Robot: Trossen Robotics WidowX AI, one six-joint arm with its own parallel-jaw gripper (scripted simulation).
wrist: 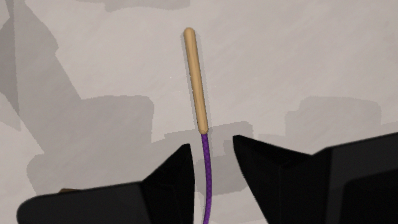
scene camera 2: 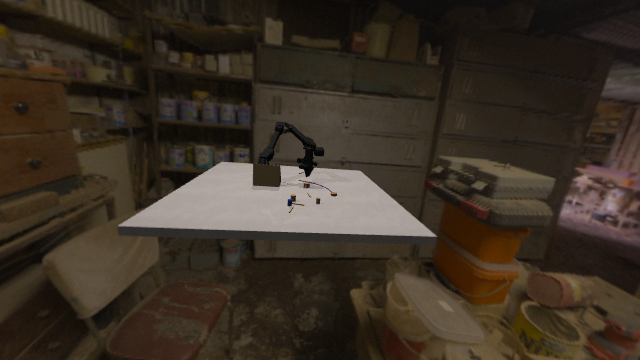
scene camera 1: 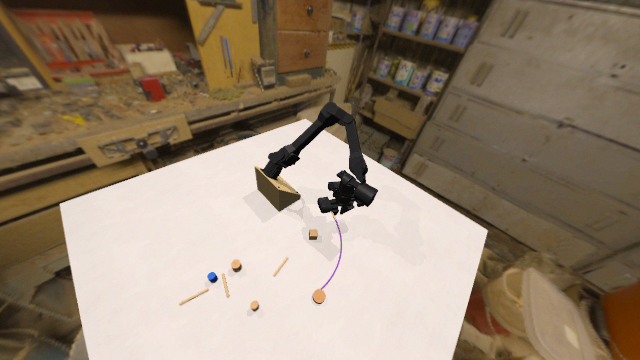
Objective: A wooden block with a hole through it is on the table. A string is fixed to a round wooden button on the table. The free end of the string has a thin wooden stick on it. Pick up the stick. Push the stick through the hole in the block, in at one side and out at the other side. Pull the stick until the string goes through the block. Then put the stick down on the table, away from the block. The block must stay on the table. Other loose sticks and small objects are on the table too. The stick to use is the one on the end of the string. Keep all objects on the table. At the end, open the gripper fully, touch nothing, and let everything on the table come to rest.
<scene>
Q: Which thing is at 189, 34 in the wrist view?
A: A thin wooden stick.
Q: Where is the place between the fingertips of my gripper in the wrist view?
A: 212, 147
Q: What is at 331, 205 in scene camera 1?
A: My gripper.
</scene>
